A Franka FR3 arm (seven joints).
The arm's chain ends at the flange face. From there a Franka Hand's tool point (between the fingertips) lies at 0.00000 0.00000 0.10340 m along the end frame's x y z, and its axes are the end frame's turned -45 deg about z.
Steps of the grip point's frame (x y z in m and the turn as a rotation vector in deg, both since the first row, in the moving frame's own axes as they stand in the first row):
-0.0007, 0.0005, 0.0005, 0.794, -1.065, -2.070
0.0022, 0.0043, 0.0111, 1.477, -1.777, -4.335
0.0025, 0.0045, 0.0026, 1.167, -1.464, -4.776
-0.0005, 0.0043, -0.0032, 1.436, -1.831, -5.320
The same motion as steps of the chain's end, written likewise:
0.0022, 0.0005, 0.0005, -0.192, -1.315, -2.070
0.0087, 0.0009, 0.0112, -0.212, -2.301, -4.335
0.0083, 0.0009, 0.0027, -0.210, -1.860, -4.776
0.0068, 0.0027, -0.0031, -0.279, -2.310, -5.320

